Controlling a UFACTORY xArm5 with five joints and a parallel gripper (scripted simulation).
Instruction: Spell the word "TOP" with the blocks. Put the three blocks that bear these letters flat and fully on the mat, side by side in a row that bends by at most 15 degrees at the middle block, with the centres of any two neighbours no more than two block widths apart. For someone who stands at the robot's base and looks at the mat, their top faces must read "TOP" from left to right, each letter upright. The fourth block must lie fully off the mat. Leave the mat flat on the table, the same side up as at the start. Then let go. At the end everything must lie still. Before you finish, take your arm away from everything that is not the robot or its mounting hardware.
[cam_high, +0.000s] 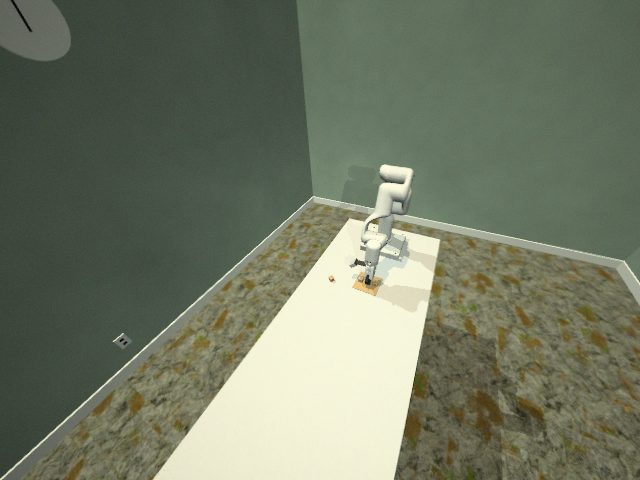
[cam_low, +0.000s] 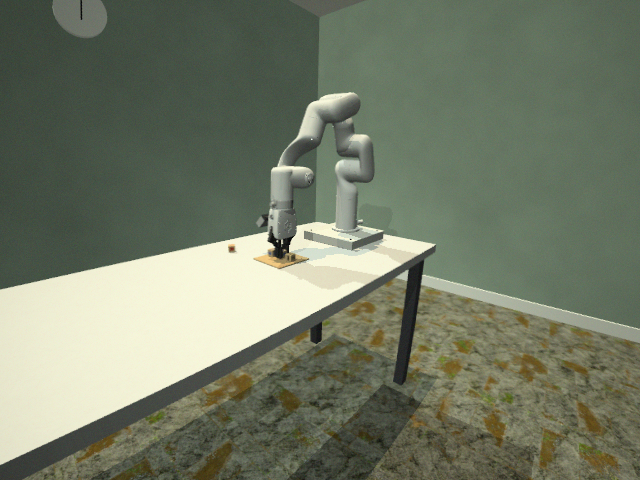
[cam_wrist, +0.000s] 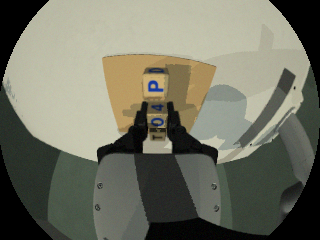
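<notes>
My gripper is now 30 mm above the tan mat.
</notes>
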